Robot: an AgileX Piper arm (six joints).
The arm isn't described. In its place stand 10 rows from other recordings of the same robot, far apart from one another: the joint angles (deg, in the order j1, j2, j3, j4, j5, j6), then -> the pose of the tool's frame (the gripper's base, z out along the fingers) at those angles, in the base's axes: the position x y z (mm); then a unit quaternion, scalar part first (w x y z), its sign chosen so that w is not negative.
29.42 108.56 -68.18 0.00 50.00 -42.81 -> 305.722, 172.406, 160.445, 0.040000, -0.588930, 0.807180, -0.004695
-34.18 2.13 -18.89 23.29 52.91 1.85 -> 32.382, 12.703, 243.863, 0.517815, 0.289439, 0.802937, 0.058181
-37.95 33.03 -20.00 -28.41 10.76 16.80 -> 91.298, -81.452, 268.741, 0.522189, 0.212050, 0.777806, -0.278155
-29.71 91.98 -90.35 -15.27 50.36 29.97 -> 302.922, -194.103, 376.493, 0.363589, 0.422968, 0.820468, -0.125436
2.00 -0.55 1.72 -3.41 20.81 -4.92 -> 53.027, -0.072, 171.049, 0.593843, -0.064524, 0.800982, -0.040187
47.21 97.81 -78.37 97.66 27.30 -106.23 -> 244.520, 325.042, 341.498, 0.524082, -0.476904, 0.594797, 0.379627
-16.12 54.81 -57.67 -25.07 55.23 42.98 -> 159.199, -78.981, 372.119, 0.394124, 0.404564, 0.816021, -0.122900
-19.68 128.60 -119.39 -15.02 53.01 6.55 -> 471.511, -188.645, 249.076, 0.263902, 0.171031, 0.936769, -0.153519
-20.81 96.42 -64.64 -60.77 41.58 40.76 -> 309.550, -174.031, 248.944, 0.228880, 0.168530, 0.885885, -0.366633
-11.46 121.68 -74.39 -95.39 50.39 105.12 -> 406.379, -153.600, 156.396, 0.396597, 0.317657, 0.766058, -0.393650
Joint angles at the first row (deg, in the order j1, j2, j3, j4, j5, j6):
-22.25 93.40 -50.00 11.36 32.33 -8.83
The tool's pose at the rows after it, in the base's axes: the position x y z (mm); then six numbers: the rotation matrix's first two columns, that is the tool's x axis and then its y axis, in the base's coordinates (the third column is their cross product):
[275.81, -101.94, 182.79, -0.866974, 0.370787, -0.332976, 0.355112, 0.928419, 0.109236]
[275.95, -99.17, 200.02, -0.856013, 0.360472, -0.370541, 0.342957, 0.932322, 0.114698]
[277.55, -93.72, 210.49, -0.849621, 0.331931, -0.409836, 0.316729, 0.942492, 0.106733]
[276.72, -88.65, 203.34, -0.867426, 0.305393, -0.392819, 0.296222, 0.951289, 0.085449]
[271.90, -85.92, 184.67, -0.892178, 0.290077, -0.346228, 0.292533, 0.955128, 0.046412]
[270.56, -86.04, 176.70, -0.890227, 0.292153, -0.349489, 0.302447, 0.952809, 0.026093]
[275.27, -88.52, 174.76, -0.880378, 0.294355, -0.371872, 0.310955, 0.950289, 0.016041]
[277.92, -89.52, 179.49, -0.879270, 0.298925, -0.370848, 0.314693, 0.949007, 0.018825]
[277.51, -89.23, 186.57, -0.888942, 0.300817, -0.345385, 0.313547, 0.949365, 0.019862]
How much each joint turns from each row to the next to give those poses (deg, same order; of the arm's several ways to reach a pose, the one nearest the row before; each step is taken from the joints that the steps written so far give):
0.00 -0.80 -0.07 0.21 1.13 0.00
0.40 -2.54 -1.13 0.26 1.39 0.00
1.20 -1.62 -0.45 -0.40 -0.38 0.00
1.21 0.48 1.06 -1.82 -0.55 0.79
0.95 1.62 2.51 -4.00 -1.50 2.85
0.34 0.69 1.36 -2.44 -2.35 2.46
0.06 0.93 -0.39 -1.38 -1.95 1.52
-0.05 -0.07 -1.23 0.09 1.36 0.16
0.00 -0.60 -1.42 -0.01 3.59 0.00

